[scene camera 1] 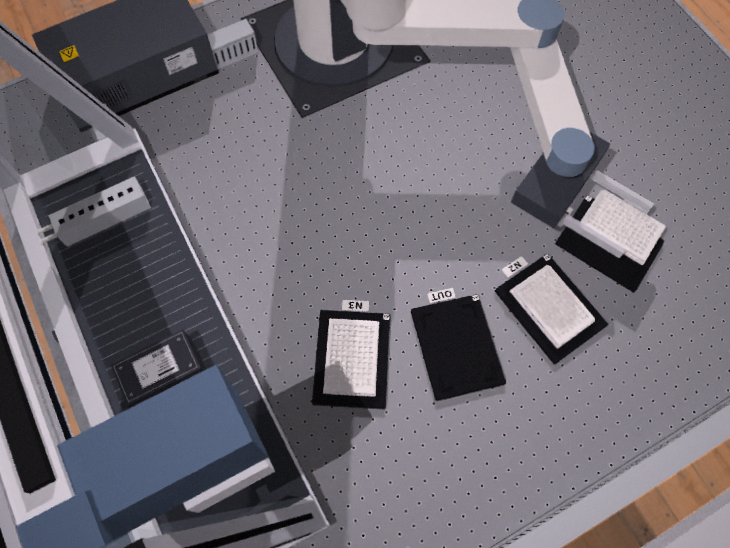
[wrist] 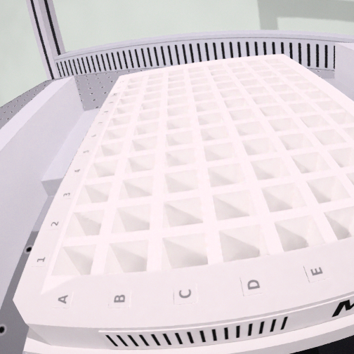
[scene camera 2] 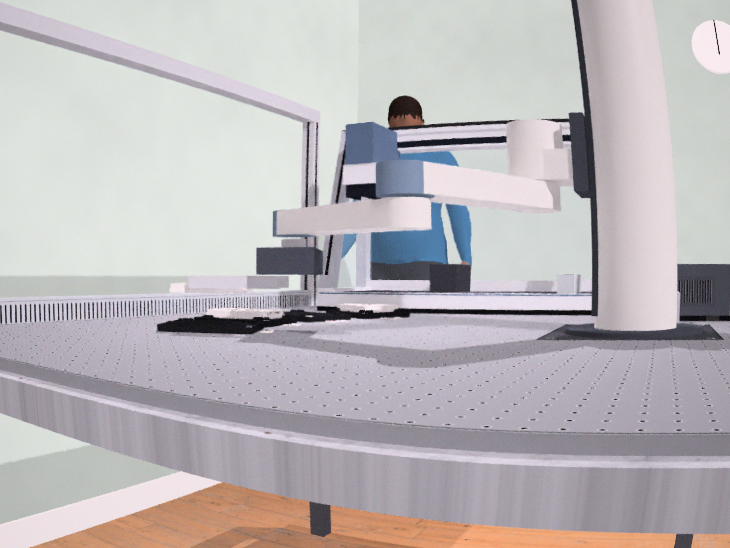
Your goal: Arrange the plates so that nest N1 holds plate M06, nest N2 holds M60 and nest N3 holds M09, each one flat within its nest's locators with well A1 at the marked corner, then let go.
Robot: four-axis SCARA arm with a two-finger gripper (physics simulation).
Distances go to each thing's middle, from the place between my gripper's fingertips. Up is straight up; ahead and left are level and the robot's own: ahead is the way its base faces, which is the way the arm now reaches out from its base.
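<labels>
Nest N1 (scene camera 1: 603, 261) sits 1 cm to the right of my hand, 2 cm behind it and 7 cm below it. Also measured from my hand: nest N2 (scene camera 1: 522, 316), 3 cm ahead, 18 cm to the right, 7 cm below; black out nest (scene camera 1: 457, 345), 1 cm ahead, 36 cm to the right, 7 cm below; nest N3 (scene camera 1: 383, 341), 6 cm behind, 53 cm to the right, 7 cm below.
</labels>
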